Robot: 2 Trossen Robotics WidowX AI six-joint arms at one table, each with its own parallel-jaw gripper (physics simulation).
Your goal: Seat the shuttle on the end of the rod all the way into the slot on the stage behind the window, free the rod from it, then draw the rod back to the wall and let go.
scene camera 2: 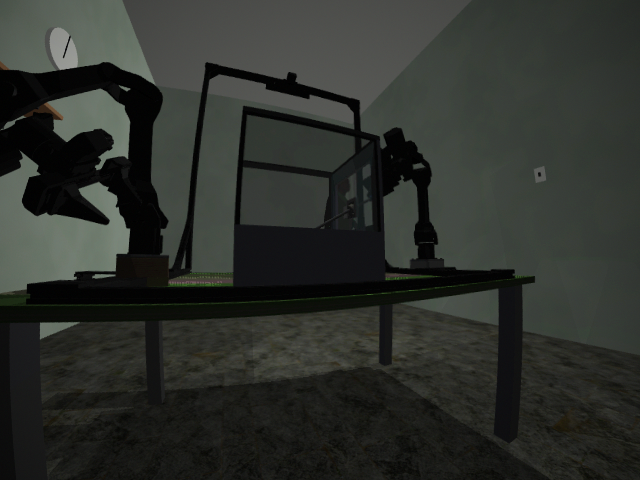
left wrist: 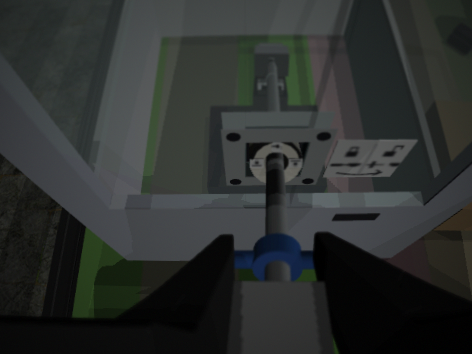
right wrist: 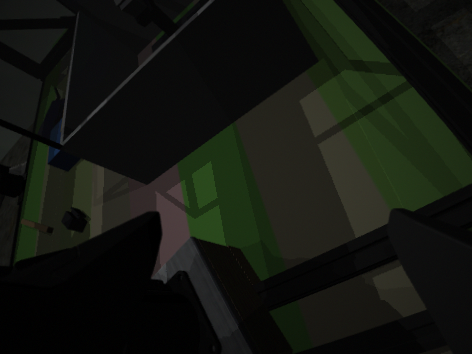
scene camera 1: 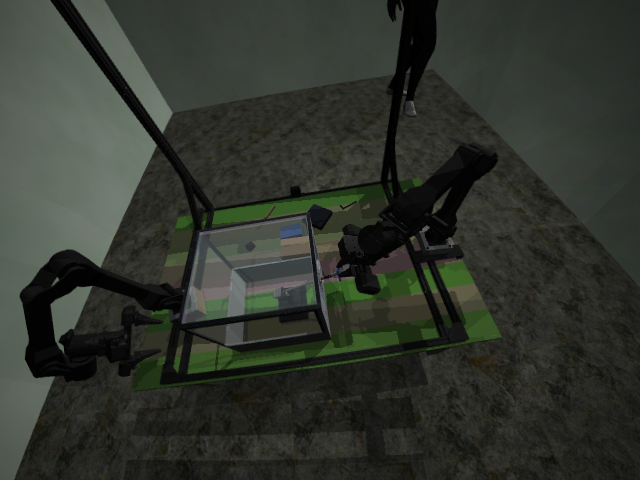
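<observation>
Right gripper: mine is open and holds nothing; the right wrist view and scene camera 1 both show this gripper. My left gripper is visible in the left wrist view and scene camera 2. A glass-walled box is in view as well.
</observation>
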